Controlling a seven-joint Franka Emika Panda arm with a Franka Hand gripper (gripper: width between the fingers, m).
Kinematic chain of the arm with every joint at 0, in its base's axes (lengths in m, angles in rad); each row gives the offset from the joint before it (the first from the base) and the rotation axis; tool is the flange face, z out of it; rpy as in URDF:
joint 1: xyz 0 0 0.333 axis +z
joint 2: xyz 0 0 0 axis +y
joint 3: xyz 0 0 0.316 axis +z
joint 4: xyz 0.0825 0 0 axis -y
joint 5: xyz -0.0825 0 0.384 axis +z
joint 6: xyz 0 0 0 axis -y
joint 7: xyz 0.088 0 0 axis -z
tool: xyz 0 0 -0.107 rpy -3.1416 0 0
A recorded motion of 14 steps. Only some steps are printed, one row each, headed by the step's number.
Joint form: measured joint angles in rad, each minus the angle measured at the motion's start. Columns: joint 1, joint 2, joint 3, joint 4, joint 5, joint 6, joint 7.
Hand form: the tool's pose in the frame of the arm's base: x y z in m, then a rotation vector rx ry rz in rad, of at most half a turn. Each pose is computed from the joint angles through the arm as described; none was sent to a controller.
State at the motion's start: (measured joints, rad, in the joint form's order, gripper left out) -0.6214 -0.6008 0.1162 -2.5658 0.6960 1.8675 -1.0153
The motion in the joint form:
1: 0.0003 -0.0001 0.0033 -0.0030 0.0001 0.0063 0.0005
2: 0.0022 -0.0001 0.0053 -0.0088 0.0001 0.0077 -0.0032
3: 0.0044 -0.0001 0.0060 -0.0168 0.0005 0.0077 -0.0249
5: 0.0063 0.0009 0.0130 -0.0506 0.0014 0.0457 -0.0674
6: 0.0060 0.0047 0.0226 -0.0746 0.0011 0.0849 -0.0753
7: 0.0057 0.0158 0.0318 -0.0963 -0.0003 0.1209 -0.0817
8: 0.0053 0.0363 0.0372 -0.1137 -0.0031 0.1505 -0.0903
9: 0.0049 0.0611 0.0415 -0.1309 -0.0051 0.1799 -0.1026
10: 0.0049 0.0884 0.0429 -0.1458 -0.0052 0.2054 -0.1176
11: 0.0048 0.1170 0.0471 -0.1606 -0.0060 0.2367 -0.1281
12: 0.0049 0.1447 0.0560 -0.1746 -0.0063 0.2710 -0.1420
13: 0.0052 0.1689 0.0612 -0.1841 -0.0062 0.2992 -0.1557
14: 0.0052 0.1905 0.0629 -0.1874 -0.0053 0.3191 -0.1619
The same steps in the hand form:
1: 0.3410 -0.1298 0.4646 -2.6038 -0.3180 -0.4672
2: 0.3406 -0.1283 0.4618 -2.6026 -0.3239 -0.4613
3: 0.3397 -0.1268 0.4581 -2.5981 -0.3516 -0.4591
5: 0.3371 -0.1261 0.4438 -2.6101 -0.3877 -0.4645
6: 0.3363 -0.1261 0.4331 -2.6300 -0.3834 -0.4639
7: 0.3358 -0.1265 0.4208 -2.6463 -0.3770 -0.4537
8: 0.3355 -0.1281 0.4072 -2.6552 -0.3708 -0.4348
9: 0.3349 -0.1299 0.3923 -2.6610 -0.3667 -0.4135
10: 0.3339 -0.1319 0.3776 -2.6614 -0.3637 -0.3926
11: 0.3330 -0.1334 0.3627 -2.6669 -0.3573 -0.3708
12: 0.3326 -0.1335 0.3486 -2.6754 -0.3620 -0.3510
13: 0.3322 -0.1342 0.3376 -2.6816 -0.3675 -0.3373
14: 0.3325 -0.1357 0.3297 -2.6846 -0.3633 -0.3275

